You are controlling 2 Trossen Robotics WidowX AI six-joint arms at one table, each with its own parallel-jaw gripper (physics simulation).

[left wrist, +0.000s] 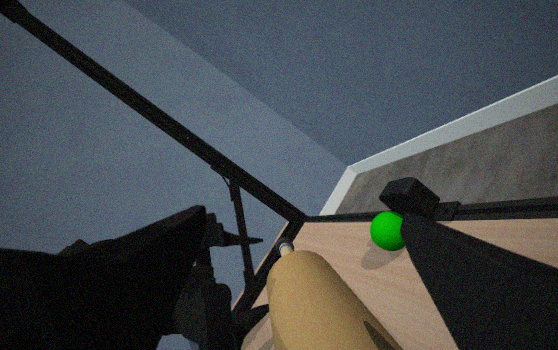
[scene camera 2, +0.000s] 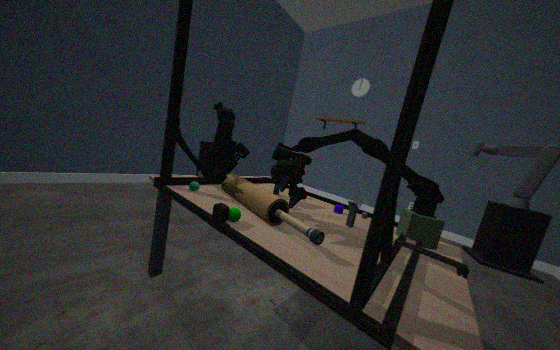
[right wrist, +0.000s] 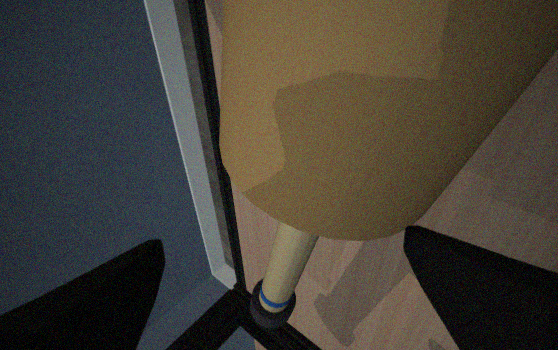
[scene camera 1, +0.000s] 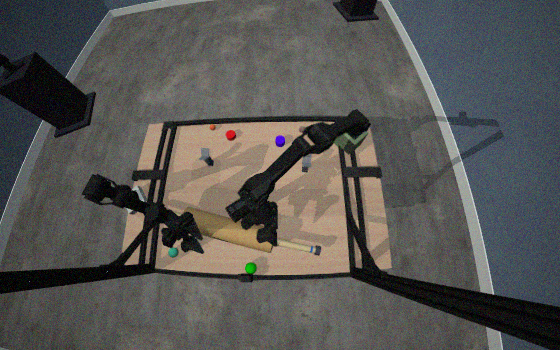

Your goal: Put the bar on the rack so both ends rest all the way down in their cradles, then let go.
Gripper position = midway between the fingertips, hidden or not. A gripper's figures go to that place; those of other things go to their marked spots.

Labels:
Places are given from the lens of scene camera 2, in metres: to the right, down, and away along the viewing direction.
my left gripper (scene camera 2: 231, 163): -0.19, -0.04, 0.79
my right gripper (scene camera 2: 286, 200): 0.02, 0.08, 0.68
tan rolling pin (scene camera 2: 272, 209): -0.02, 0.11, 0.66

